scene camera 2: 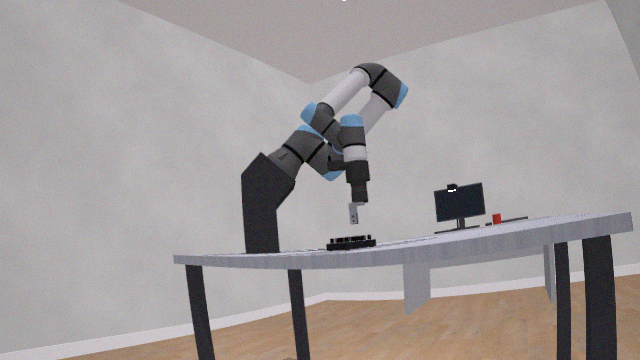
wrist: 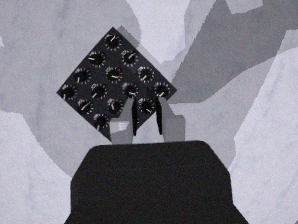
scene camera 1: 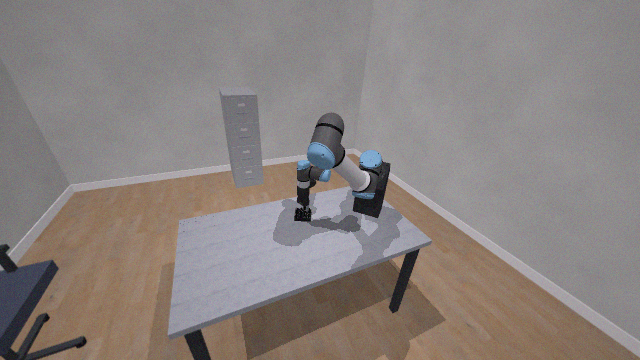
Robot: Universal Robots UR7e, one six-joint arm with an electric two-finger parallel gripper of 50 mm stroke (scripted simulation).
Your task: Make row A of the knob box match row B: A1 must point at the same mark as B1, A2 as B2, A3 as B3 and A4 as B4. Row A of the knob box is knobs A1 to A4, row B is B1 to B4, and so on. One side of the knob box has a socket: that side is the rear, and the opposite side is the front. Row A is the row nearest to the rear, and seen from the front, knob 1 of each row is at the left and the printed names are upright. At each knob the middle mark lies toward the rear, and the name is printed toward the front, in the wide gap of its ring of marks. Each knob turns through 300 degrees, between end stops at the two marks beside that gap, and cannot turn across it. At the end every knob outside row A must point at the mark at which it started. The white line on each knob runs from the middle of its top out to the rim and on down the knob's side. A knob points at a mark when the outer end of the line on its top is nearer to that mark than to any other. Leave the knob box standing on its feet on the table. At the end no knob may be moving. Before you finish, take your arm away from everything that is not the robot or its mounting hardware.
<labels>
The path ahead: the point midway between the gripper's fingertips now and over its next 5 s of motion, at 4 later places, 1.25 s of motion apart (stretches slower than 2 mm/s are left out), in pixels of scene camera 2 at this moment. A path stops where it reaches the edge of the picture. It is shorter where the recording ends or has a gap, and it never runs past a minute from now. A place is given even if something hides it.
My gripper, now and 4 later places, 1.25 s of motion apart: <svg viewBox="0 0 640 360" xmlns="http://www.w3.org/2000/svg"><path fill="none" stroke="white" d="M354 224L356 220L357 224L358 234L358 238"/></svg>
</labels>
